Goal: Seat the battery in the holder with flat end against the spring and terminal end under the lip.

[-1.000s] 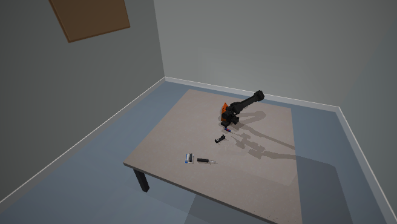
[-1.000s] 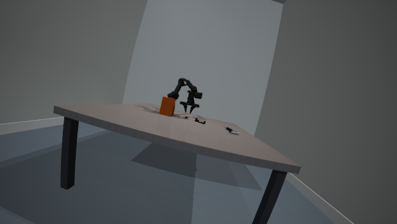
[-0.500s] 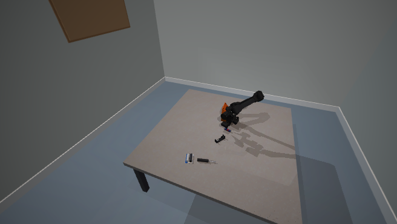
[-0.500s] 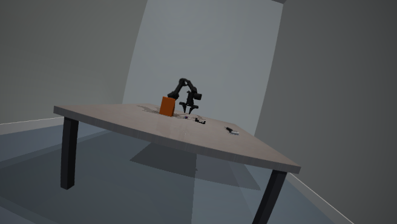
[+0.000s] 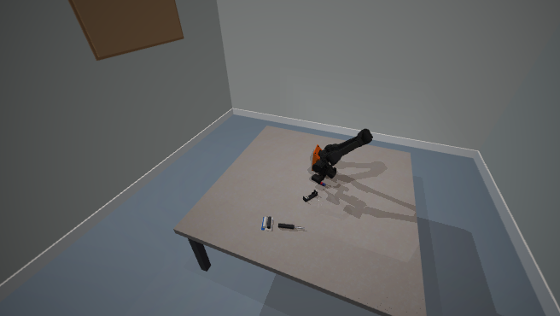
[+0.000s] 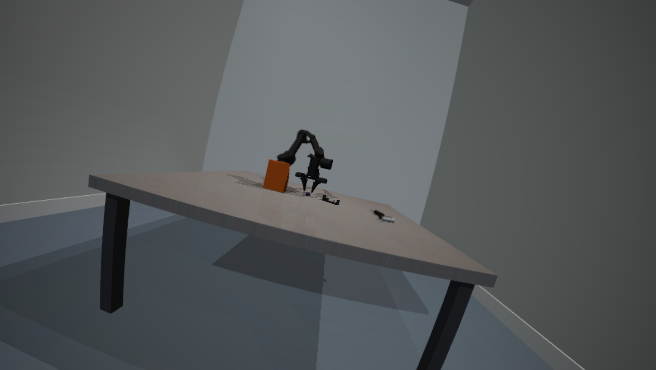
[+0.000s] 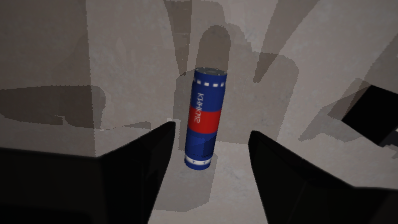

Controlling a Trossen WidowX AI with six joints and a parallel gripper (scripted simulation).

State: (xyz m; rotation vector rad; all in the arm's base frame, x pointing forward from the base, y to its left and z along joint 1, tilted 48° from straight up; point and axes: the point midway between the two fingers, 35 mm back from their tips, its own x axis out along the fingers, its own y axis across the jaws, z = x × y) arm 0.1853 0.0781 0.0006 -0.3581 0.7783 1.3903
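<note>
Right now the battery is 10 mm behind my gripper tip and 10 mm below it. The rest, counted from my gripper tip: screwdriver 410 mm ahead, 60 mm to the right, 10 mm below.
</note>
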